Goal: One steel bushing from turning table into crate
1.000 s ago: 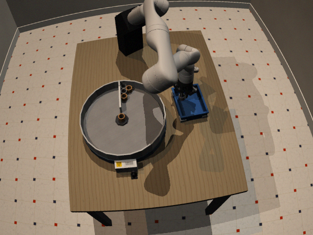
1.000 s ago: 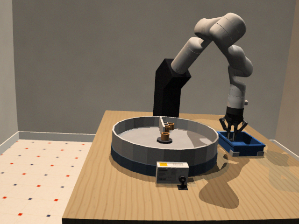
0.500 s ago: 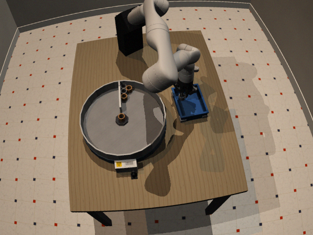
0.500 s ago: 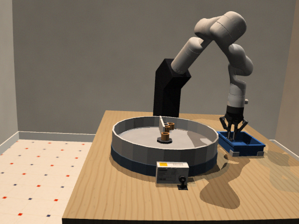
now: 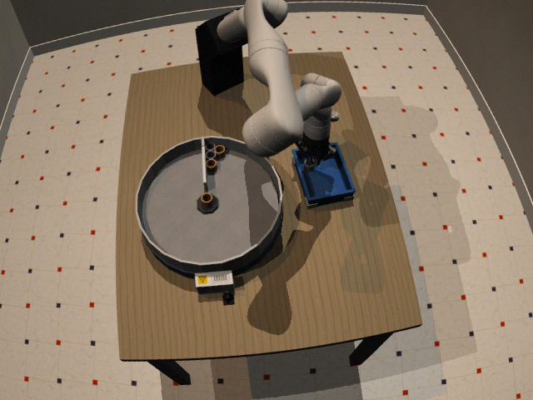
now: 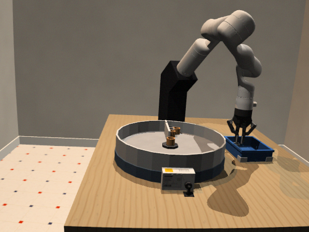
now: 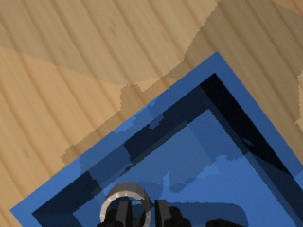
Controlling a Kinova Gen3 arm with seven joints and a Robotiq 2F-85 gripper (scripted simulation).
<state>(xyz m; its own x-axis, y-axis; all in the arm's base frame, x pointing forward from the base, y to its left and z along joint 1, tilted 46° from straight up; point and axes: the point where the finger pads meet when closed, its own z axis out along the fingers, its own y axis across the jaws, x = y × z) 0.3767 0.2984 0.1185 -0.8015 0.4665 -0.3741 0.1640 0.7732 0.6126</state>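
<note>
Now: the blue crate 3 cm to the left of my hand, 3 cm below it and 3 cm ahead of it. Round my hand: turning table: 27 cm to the right, 21 cm ahead.
</note>
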